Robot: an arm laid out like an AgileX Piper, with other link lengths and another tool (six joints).
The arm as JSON. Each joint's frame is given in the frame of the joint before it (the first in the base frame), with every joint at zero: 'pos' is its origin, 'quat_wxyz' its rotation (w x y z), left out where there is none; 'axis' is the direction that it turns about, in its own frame. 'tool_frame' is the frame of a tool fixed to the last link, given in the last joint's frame.
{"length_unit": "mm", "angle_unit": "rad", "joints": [
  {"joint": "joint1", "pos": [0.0, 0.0, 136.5], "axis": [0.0, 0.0, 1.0]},
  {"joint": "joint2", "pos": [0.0, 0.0, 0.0], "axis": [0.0, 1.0, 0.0]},
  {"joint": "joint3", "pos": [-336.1, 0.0, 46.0], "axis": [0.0, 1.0, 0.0]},
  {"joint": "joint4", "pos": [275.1, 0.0, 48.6], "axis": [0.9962, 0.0, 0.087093]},
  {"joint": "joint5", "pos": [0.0, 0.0, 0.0], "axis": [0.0, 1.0, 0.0]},
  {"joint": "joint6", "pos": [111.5, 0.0, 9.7], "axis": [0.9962, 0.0, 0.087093]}
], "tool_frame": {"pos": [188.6, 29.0, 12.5], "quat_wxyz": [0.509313, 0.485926, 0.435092, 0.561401]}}
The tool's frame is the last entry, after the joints.
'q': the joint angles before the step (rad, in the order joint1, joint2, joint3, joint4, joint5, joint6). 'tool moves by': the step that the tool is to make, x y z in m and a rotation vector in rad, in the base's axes. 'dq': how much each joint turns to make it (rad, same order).
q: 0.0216, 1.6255, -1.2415, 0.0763, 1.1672, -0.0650
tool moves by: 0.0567, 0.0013, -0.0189, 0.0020, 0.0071, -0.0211
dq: 0.0000, 0.1788, -0.1712, 0.0000, -0.0020, 0.0211
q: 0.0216, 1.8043, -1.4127, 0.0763, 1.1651, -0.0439
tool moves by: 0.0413, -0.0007, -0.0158, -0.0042, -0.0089, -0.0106
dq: 0.0000, 0.1227, -0.1284, -0.0059, -0.0040, 0.0122
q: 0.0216, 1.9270, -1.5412, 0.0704, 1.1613, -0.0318
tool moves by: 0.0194, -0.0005, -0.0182, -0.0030, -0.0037, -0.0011
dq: 0.0001, 0.0674, -0.0429, -0.0026, -0.0282, 0.0001
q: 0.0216, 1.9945, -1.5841, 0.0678, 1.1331, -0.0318
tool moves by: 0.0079, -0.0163, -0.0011, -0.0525, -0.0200, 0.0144
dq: -0.0026, 0.0073, -0.0136, -0.0556, -0.0126, 0.0000
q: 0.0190, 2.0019, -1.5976, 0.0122, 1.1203, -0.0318
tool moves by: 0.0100, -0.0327, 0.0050, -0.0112, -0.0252, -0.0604
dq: -0.0593, -0.0001, -0.0158, -0.0122, -0.0094, 0.0048
